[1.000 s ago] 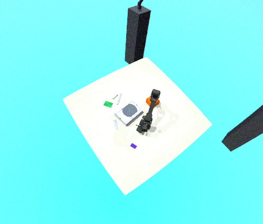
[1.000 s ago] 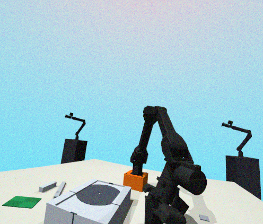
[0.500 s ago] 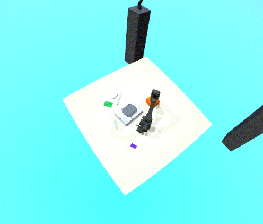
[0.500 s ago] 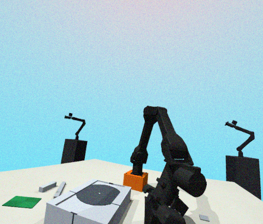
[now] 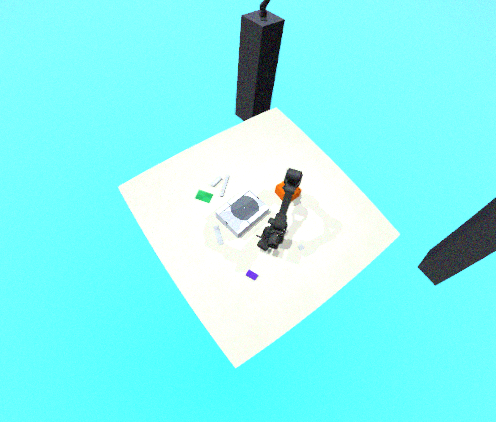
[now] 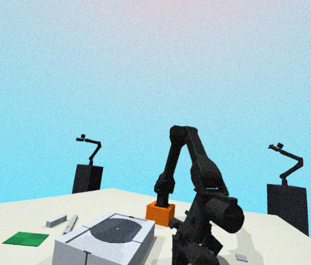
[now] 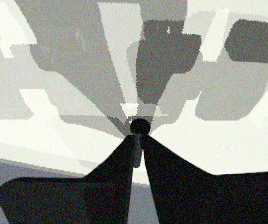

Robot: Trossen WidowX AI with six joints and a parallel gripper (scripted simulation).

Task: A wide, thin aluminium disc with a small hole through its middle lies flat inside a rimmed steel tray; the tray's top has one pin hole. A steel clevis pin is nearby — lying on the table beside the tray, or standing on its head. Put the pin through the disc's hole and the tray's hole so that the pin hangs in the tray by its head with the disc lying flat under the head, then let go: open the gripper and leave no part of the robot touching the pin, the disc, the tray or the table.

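Right now the dark aluminium disc is 3 cm behind my gripper tip, 18 cm to the right of it and 5 cm above it. Also, from my gripper tip: steel tray 1 cm behind, 18 cm to the right, 4 cm above; dark clevis pin 1 cm to the right; pale tile 13 cm behind, 19 cm to the left.
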